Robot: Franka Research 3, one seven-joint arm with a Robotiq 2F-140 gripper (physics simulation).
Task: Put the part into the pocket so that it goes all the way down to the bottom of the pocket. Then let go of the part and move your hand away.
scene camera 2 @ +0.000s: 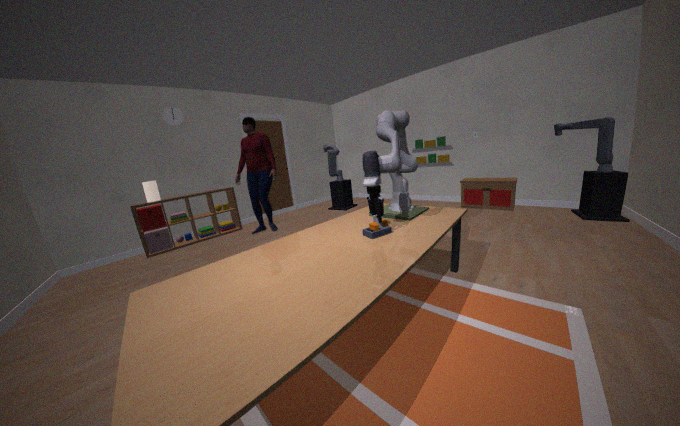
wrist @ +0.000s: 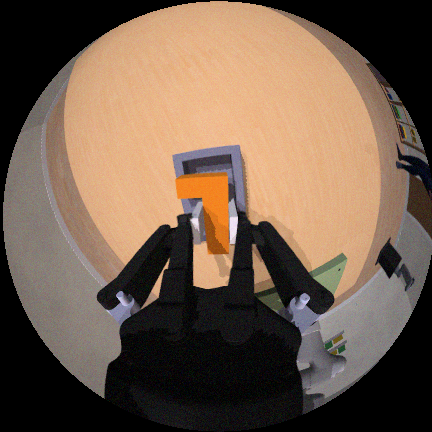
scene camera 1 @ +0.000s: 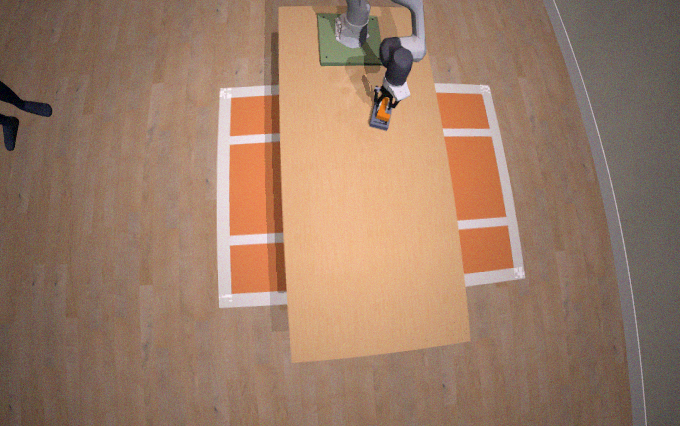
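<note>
The part is an orange L-shaped piece (scene camera 1: 383, 114) (scene camera 2: 374, 226) (wrist: 215, 195). The pocket is in a blue-grey rectangular block (scene camera 1: 378, 126) (scene camera 2: 377, 233) (wrist: 207, 150) on the table. My gripper (scene camera 1: 385, 103) (wrist: 216, 206) is shut on the long leg of the part, with one light pad on each side. The part is over the block and stands above its rim; its short leg points left in the wrist view and overlaps the left rim. The far end of the pocket shows beyond the part. The part and fingers hide the near end, and I cannot tell whether the part touches the block.
The wooden table (scene camera 1: 371, 225) (scene camera 2: 240, 296) carries the block. The green base plate (scene camera 1: 326, 50) (scene camera 2: 419, 211) (wrist: 336, 272) of the arm lies behind the gripper. A person (scene camera 2: 258, 160) stands on the floor beyond the table, near a low shelf unit (scene camera 2: 188, 206).
</note>
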